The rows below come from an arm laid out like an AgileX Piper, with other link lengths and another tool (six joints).
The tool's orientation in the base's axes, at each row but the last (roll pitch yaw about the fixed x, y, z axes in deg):
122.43 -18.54 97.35
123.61 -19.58 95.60
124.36 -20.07 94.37
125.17 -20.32 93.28
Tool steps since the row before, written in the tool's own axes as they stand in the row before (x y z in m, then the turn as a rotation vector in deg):
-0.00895 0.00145 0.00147 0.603 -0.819 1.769
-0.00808 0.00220 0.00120 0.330 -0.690 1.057
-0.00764 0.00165 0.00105 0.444 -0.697 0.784
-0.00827 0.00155 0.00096 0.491 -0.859 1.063
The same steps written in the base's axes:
0.00311 -0.00829 -0.00243 0.905 1.219 -1.363
0.00299 -0.00775 -0.00161 0.428 0.745 -0.982
0.00236 -0.00728 -0.00190 0.195 0.783 -0.804
0.00213 -0.00789 -0.00220 0.321 0.937 -1.062

